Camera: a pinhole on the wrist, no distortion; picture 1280 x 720 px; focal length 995.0 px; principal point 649.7 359.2 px. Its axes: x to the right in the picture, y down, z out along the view. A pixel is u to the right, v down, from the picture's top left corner.
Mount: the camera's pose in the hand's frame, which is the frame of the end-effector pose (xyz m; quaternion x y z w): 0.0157 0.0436 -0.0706 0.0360 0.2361 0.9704 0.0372
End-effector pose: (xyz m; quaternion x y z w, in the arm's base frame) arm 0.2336 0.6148 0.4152 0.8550 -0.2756 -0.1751 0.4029
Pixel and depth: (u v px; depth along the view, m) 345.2 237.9 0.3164
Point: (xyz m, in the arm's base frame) 0.1773 0.3056 0.4570
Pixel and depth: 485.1 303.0 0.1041
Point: 0.2262 0.5287 0.4752
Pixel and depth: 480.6 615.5 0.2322
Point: 0.1758 0.4270 0.3840
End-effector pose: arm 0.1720 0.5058 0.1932 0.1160 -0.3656 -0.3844 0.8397
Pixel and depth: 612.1 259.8 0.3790
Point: 0.1662 0.6479 0.5200
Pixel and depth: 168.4 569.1 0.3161
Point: 0.1570 0.4636 0.5124
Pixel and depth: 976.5 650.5 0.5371
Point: -0.1311 0.7481 0.5515
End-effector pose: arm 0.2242 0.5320 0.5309 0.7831 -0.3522 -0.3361 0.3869
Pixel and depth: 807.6 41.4 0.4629
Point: -0.1146 0.2601 0.7328
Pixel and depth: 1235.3 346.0 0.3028
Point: -0.0692 0.4748 0.6371
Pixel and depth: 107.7 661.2 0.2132
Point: 0.1664 0.3278 0.4879
